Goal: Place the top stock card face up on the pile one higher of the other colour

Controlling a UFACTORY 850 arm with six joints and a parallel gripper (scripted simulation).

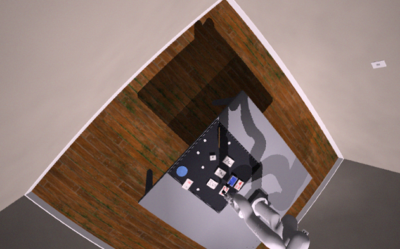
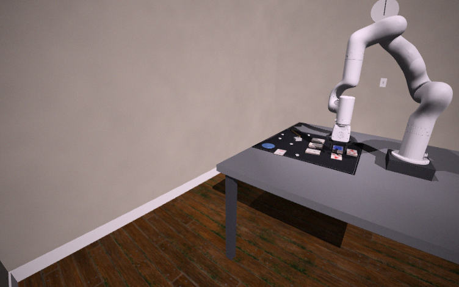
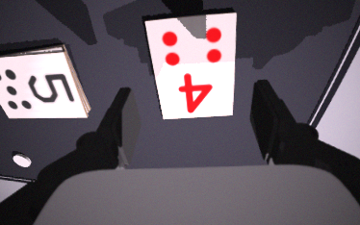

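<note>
Now: hand 60 mm above the red 4 card. Also, from my hand: red 4: 120 mm to the right, 90 mm behind, 50 mm below; black 5: 140 mm ahead, 50 mm below, 10 mm to the left; black 2: 150 mm ahead, 110 mm to the right, 40 mm below.
</note>
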